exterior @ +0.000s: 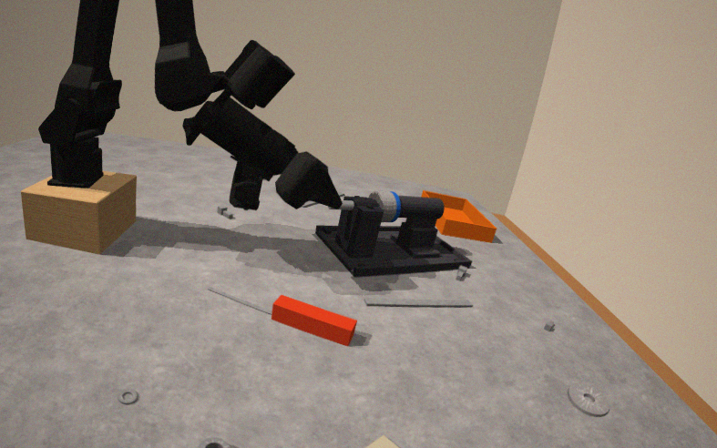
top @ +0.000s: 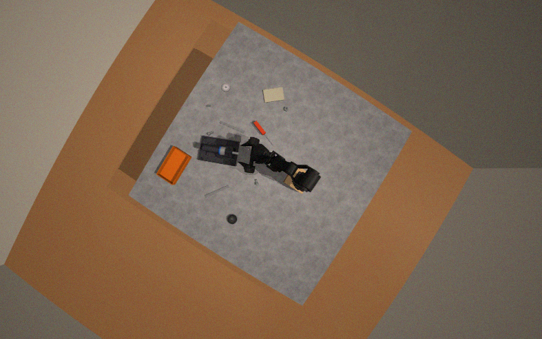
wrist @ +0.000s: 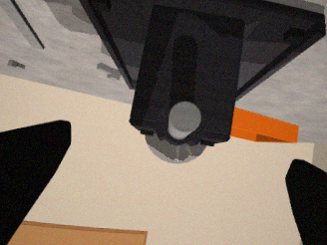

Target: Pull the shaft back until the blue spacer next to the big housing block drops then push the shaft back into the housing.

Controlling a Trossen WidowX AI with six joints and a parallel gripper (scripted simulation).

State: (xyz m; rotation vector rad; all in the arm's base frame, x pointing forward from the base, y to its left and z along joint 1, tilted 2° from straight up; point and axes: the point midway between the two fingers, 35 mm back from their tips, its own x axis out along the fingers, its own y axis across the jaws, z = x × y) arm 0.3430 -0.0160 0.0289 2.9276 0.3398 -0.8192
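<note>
Right now my gripper tip is 8 cm short of the grey shaft, 2 cm to the right of it and 1 cm above it. Round my gripper tip: blue spacer 11 cm ahead, 3 cm to the left, 2 cm below; then grey spacer 9 cm ahead, 2 cm to the left, 2 cm below; then red-handled screwdriver 7 cm behind, 17 cm to the right, 9 cm below.
</note>
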